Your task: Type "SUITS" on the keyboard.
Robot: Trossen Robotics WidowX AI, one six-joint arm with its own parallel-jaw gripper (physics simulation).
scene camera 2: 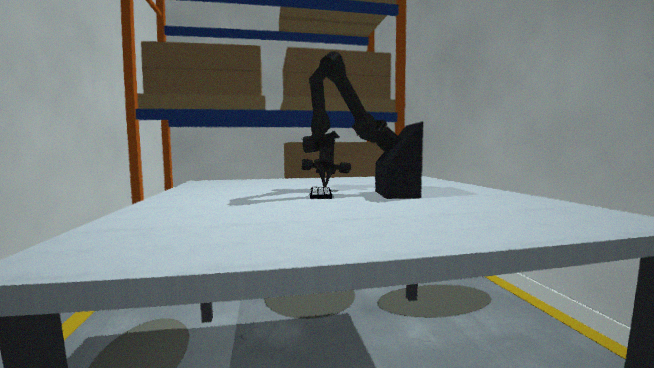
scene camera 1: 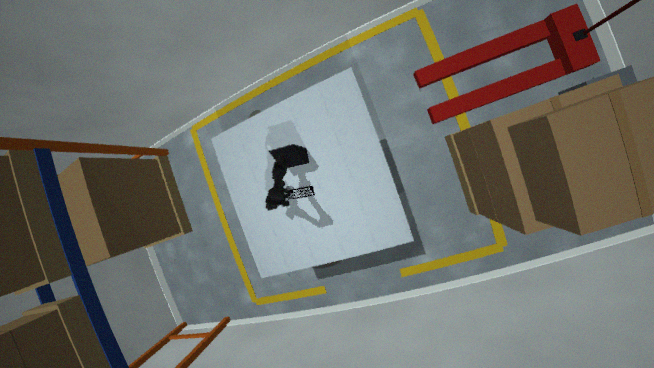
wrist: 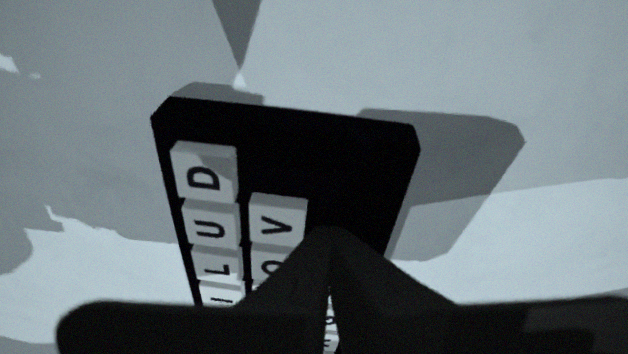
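Where they show: gripper, fingertip midpoint: [scene camera 2: 324, 188] [scene camera 1: 291, 192] [wrist: 327, 239]; arm's base, origin of the base link: [scene camera 2: 393, 144] [scene camera 1: 281, 158].
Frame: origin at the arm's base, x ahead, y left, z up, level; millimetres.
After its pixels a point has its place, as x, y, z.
Observation:
A black keyboard [scene camera 1: 301, 192] {261, -15, -161} [scene camera 2: 320, 193] {280, 64, -159} [wrist: 350, 160] {225, -124, -163} with white letter keys lies on the white table. In the wrist view a U key [wrist: 214, 231] {267, -102, -158}, a D key [wrist: 192, 167] {266, -127, -158}, an L key [wrist: 205, 264] {275, -86, -158} and an I key [wrist: 212, 291] {277, -69, -158} stand in one line at the left. A V key [wrist: 290, 212] {242, -110, -158} and a partly covered O key stand in the line beside it. My gripper [scene camera 2: 325, 187] {233, -94, -162} [wrist: 327, 239] {233, -94, -162} is shut and empty, pointing down at the keyboard. Its tips are right of the V and O keys; contact cannot be told. Its fingers hide other keys. S and T do not show readably.
The white table [scene camera 1: 350, 210] {512, 286, -175} [scene camera 2: 425, 235] {172, 539, -175} carries the arm's black base [scene camera 1: 297, 155] {23, 115, -4} [scene camera 2: 402, 170] {25, 131, -84}. An orange and blue rack [scene camera 2: 280, 118] with cardboard boxes [scene camera 2: 200, 70] stands behind it. A red pallet jack [scene camera 1: 575, 40] and more boxes [scene camera 1: 595, 165] stand on the floor beyond the table.

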